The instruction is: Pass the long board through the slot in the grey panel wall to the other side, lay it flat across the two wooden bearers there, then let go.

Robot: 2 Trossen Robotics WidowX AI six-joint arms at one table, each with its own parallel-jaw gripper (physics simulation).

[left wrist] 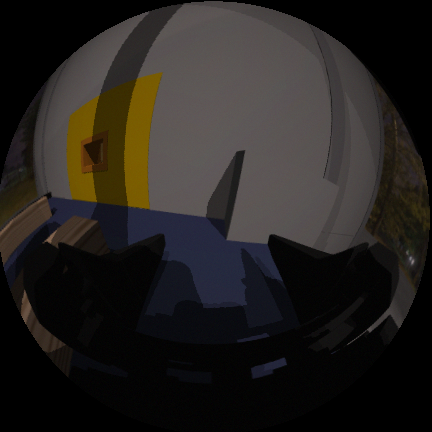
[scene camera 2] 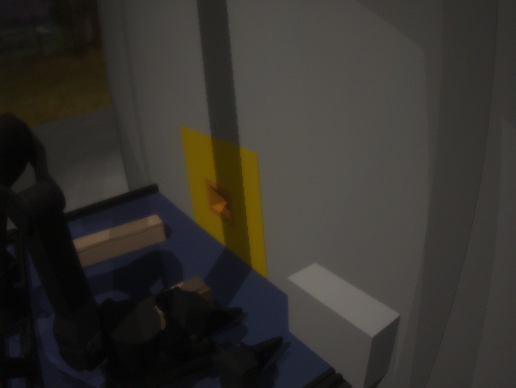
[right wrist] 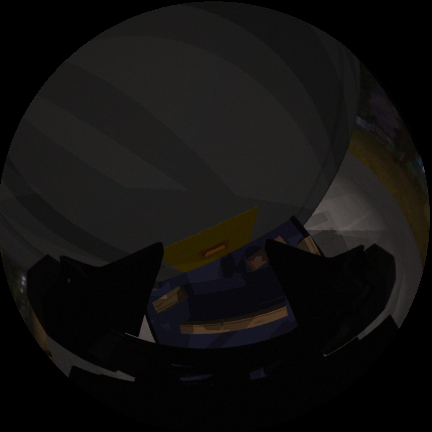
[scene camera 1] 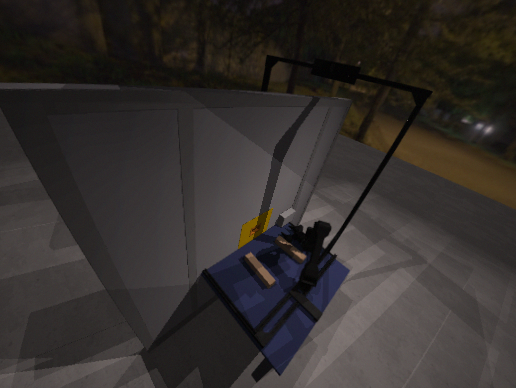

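Seen in the pictures: left gripper, between the fingertips: (left wrist: pixel 217 240) (scene camera 2: pixel 260 324) (scene camera 1: pixel 284 229); right gripper, between the fingertips: (right wrist: pixel 214 246); left arm's base, origin of its link: (scene camera 2: pixel 9 319) (scene camera 1: pixel 303 286).
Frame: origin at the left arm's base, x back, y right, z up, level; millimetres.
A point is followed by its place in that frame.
Note:
The long board (right wrist: pixel 234 322) @[x -715, y 54, z 44 mm] lies on the blue table in the right wrist view, beneath my right gripper (right wrist: pixel 215 243) @[x -587, y 21, z 345 mm], which is open and empty. The orange-rimmed slot (scene camera 2: pixel 229 192) @[x -431, y 57, z 116 mm] (left wrist: pixel 94 169) @[x -431, y 21, z 50 mm] sits in a yellow patch on the grey panel wall (scene camera 1: pixel 230 150) @[x -432, y -269, z 688 mm] (scene camera 2: pixel 340 125) @[x -432, y 312, z 276 mm] (left wrist: pixel 225 90) @[x -432, y 245, z 167 mm] (right wrist: pixel 190 125) @[x -482, y -6, z 412 mm]. On my left gripper's side, one wooden bearer (scene camera 1: pixel 260 270) @[x -222, y -139, z 25 mm] (scene camera 2: pixel 120 240) @[x -251, y -105, z 13 mm] and the other bearer (scene camera 1: pixel 290 249) @[x -201, y 127, z 23 mm] (scene camera 2: pixel 197 287) @[x -307, y 144, z 25 mm] (left wrist: pixel 80 232) @[x -304, y 156, z 25 mm] lie apart on the table. My left gripper (scene camera 1: pixel 286 231) @[x -345, y 256, z 8 mm] (scene camera 2: pixel 262 326) @[x -345, y 256, z 8 mm] (left wrist: pixel 217 240) @[x -345, y 256, z 8 mm] is open and empty beside the nearer bearer; its arm partly hides that one in scene camera 2.
A pale grey block (scene camera 1: pixel 286 216) @[x -388, y 297, z 81 mm] (scene camera 2: pixel 345 300) @[x -405, y 352, z 81 mm] stands at the wall by the table's edge. In the right wrist view, a short wooden block (right wrist: pixel 170 300) @[x -575, y 220, z 25 mm] and another block (right wrist: pixel 257 261) @[x -573, y -101, z 31 mm] lie between the board and the wall. A black frame (scene camera 1: pixel 372 185) @[x -17, y 342, z 572 mm] rises over the table (scene camera 1: pixel 230 290) @[x -256, y -324, z -19 mm].

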